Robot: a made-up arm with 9 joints. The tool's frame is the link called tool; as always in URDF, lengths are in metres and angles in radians. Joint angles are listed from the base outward. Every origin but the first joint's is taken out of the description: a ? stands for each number. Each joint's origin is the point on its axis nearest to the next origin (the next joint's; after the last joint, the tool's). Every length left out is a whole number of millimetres.
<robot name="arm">
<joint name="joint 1" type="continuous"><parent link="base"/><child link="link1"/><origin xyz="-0.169 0.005 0.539" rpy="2.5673 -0.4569 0.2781"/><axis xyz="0 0 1"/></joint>
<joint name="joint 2" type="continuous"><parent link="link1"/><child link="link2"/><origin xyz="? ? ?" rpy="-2.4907 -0.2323 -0.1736"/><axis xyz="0 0 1"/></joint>
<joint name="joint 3" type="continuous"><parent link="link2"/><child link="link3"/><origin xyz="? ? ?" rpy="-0.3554 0.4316 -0.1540"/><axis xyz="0 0 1"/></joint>
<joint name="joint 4" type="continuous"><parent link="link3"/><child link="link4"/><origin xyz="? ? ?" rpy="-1.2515 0.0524 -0.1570"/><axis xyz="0 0 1"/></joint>
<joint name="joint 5" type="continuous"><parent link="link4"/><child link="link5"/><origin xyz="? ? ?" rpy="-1.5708 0.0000 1.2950"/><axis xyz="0 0 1"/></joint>
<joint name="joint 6" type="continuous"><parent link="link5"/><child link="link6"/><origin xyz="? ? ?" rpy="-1.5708 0.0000 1.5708"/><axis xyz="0 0 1"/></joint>
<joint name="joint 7" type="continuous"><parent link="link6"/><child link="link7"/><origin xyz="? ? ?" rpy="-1.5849 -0.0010 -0.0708"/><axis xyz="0 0 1"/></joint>
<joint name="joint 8" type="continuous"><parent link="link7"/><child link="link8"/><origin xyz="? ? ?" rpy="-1.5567 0.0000 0.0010"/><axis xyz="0 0 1"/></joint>
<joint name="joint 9" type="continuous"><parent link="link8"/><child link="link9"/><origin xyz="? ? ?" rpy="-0.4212 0.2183 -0.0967"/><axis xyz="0 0 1"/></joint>
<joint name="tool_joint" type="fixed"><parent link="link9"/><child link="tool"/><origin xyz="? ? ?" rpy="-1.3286 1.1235 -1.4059"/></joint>
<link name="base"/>
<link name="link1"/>
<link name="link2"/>
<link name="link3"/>
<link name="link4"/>
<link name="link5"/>
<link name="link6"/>
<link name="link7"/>
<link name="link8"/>
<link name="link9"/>
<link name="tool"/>
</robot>
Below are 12 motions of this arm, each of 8 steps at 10 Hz.
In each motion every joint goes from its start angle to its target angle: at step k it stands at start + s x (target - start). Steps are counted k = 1, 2, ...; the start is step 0. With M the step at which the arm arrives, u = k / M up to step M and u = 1 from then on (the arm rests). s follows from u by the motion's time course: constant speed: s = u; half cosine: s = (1 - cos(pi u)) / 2; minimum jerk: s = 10 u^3 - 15 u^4 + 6 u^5.
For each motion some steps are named. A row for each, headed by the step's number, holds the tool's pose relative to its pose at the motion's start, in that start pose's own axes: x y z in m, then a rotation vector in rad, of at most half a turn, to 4 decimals.
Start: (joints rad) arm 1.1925 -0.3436 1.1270 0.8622 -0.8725 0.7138 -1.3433 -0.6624 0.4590
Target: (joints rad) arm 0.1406 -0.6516 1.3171 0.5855 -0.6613 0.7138 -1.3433 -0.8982 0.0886
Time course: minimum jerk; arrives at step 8
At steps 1, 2, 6, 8:
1: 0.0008 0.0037 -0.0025 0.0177 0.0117 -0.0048
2: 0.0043 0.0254 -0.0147 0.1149 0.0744 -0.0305
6: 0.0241 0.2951 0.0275 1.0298 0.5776 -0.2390
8: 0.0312 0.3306 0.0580 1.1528 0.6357 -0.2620

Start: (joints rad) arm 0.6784 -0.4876 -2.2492 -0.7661 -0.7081 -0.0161 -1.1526 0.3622 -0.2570
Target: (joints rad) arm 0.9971 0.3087 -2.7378 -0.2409 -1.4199 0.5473 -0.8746 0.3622 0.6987
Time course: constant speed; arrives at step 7
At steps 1, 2, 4, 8:
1: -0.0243 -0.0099 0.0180 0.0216 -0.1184 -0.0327
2: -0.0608 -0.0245 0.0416 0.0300 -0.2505 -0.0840
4: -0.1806 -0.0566 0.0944 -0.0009 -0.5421 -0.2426
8: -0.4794 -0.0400 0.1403 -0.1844 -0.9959 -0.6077

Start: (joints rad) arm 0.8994 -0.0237 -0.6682 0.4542 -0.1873 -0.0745 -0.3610 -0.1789 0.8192
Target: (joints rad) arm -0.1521 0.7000 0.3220 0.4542 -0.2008 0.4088 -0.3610 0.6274 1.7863
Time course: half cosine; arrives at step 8
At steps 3, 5, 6, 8:
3: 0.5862 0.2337 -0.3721 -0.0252 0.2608 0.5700
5: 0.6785 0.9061 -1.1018 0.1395 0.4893 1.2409
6: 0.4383 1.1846 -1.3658 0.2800 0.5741 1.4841
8: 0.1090 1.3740 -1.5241 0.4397 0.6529 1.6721

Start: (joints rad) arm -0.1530 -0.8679 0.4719 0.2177 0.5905 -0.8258 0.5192 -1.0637 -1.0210
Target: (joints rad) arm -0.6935 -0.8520 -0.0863 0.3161 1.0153 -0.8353 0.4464 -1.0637 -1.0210
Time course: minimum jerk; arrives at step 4
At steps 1, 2, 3, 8:
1: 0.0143 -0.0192 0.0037 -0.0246 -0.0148 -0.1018
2: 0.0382 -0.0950 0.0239 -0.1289 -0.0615 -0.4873
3: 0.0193 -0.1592 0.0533 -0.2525 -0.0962 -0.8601
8: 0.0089 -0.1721 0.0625 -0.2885 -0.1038 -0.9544

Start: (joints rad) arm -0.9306 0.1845 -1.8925 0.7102 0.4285 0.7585 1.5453 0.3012 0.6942
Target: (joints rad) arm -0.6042 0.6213 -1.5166 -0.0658 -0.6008 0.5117 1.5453 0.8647 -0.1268
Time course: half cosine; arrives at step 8
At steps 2, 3, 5, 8:
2: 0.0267 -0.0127 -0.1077 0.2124 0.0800 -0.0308
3: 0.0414 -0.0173 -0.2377 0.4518 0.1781 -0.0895
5: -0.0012 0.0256 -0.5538 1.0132 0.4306 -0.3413
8: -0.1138 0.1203 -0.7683 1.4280 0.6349 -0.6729

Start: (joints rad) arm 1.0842 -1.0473 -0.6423 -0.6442 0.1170 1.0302 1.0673 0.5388 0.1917
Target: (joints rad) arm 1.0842 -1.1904 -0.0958 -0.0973 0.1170 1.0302 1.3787 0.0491 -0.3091
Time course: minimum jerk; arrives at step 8
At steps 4, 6, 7, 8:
4: -0.1206 -0.1335 -0.1316 0.7082 0.0310 -0.3823
6: -0.1695 -0.1250 -0.1718 1.2778 -0.0754 -0.5958
7: -0.1717 -0.1202 -0.1685 1.4003 -0.1161 -0.6300
8: -0.1718 -0.1194 -0.1674 1.4226 -0.1243 -0.6357

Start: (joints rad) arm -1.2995 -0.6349 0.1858 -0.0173 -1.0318 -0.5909 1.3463 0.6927 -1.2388
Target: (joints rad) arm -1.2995 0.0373 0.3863 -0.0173 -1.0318 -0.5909 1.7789 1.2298 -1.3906
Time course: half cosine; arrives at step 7
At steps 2, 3, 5, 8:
2: 0.0474 -0.0946 0.1041 -0.1013 -0.1525 -0.0047
3: 0.0728 -0.1811 0.2257 -0.2237 -0.3064 0.0000
5: 0.0506 -0.2993 0.4904 -0.5259 -0.5940 0.0436
8: 0.0139 -0.3209 0.5995 -0.6770 -0.7024 0.0778

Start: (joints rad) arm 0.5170 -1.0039 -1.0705 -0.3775 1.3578 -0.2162 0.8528 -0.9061 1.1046
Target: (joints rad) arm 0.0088 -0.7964 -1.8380 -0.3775 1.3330 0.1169 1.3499 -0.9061 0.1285
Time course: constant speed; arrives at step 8
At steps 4, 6, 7, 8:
4: 0.0087 0.1926 -0.1028 0.4166 -0.0498 0.0726
6: 0.0028 0.3171 -0.1429 0.6261 -0.0814 0.1513
7: -0.0036 0.3848 -0.1586 0.7300 -0.0972 0.2039
8: -0.0130 0.4552 -0.1710 0.8323 -0.1122 0.2663

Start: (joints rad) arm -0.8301 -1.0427 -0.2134 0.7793 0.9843 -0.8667 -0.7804 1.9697 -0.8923
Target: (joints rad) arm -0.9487 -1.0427 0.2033 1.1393 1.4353 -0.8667 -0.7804 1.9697 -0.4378
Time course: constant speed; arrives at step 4
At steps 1, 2, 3, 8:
1: 0.0938 0.0910 -0.0019 0.0322 -0.1127 0.2020
2: 0.1617 0.1923 0.0222 0.0735 -0.2546 0.3925
3: 0.1989 0.2920 0.0695 0.1268 -0.4222 0.5667
8: 0.2044 0.3776 0.1341 0.1953 -0.6115 0.7202

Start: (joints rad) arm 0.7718 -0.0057 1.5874 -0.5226 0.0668 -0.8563 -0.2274 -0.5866 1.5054
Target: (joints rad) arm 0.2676 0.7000 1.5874 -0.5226 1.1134 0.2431 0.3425 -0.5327 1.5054
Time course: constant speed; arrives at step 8
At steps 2, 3, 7, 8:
2: 0.1843 0.0780 -0.2854 0.3739 0.1180 0.2585
3: 0.2363 0.1498 -0.4431 0.5835 0.1999 0.3616
7: 0.1306 0.6198 -0.9606 1.4587 0.6568 0.6484
8: 0.0356 0.7566 -1.0200 1.6648 0.7959 0.7083

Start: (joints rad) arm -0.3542 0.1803 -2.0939 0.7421 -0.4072 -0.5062 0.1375 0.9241 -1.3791
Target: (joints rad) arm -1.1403 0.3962 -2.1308 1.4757 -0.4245 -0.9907 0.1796 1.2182 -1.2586
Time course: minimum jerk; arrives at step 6
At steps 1, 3, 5, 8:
1: 0.0026 -0.0139 0.0018 -0.0270 -0.0064 -0.0183
3: 0.0247 -0.1372 -0.0165 -0.4580 0.0296 -0.1773
5: 0.0533 -0.1558 -0.1581 -0.9346 0.2686 -0.1033
8: 0.0546 -0.1541 -0.1758 -0.9683 0.2934 -0.0855

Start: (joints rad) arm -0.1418 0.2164 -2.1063 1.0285 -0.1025 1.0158 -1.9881 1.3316 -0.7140
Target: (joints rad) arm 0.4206 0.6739 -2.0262 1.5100 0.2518 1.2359 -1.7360 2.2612 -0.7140
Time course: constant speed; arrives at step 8
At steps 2, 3, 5, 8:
2: 0.0014 -0.0265 0.0828 0.0934 -0.2506 -0.0052
3: -0.0125 -0.0515 0.1242 0.1352 -0.3820 -0.0229
5: -0.0710 -0.1211 0.1942 0.2087 -0.6499 -0.0882
8: -0.2253 -0.2519 0.2334 0.2959 -1.0425 -0.2571

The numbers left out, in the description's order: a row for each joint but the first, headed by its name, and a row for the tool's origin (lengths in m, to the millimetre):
joint 2: 0.088 0.036 0.000
joint 3: -0.139 -0.273 0.000
joint 4: -0.221 -0.285 0.000
joint 5: 0.051 -0.013 0.000
joint 6: 0.067 0.054 0.000
joint 7: 0.131 -0.102 0.000
joint 8: 0.151 -0.345 0.000
joint 9: -0.116 -0.141 0.000
tool: -0.113 -0.401 0.000

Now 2 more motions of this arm.
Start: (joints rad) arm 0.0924 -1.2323 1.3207 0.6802 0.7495 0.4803 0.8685 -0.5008 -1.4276
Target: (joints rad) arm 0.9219 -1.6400 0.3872 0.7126 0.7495 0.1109 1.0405 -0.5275 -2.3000
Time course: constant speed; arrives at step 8
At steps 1, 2, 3, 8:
1: -0.1153 -0.1032 -0.0111 -0.0997 0.2225 0.0678
2: -0.2352 -0.2164 0.0170 -0.1941 0.4554 0.1238
3: -0.3483 -0.3345 0.0876 -0.2856 0.6952 0.1684
8: -0.4225 -0.8107 0.8783 -0.7878 1.8843 0.2805

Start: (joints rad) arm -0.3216 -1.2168 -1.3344 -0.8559 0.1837 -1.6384 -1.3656 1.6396 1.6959
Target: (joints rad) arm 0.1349 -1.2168 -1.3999 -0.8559 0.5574 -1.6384 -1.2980 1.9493 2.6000
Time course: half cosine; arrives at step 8
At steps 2, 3, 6, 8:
2: 0.0011 -0.0496 0.0919 -0.2578 -0.0969 -0.0528
3: -0.0122 -0.0737 0.1963 -0.5460 -0.1892 -0.1143
6: -0.0934 0.0499 0.4431 -1.5292 -0.3522 -0.3371
8: -0.1034 0.1129 0.4622 -1.7946 -0.3461 -0.3983

